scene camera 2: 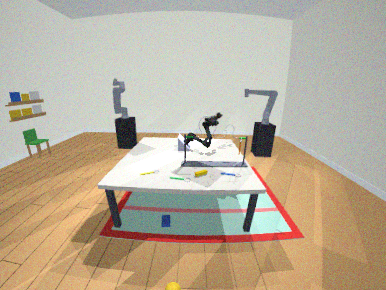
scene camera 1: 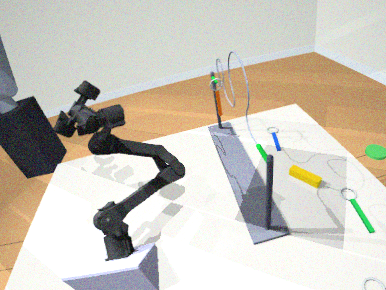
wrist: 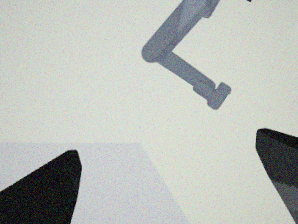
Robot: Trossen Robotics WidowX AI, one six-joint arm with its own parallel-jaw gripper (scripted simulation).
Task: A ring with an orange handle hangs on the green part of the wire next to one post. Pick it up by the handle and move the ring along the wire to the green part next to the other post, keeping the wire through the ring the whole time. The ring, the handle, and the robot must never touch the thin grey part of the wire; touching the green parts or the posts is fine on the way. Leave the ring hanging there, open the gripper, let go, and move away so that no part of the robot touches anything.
Labels:
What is my gripper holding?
Nothing.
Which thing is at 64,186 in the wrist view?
My gripper.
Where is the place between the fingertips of my gripper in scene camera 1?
68,101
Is my gripper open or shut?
Open.

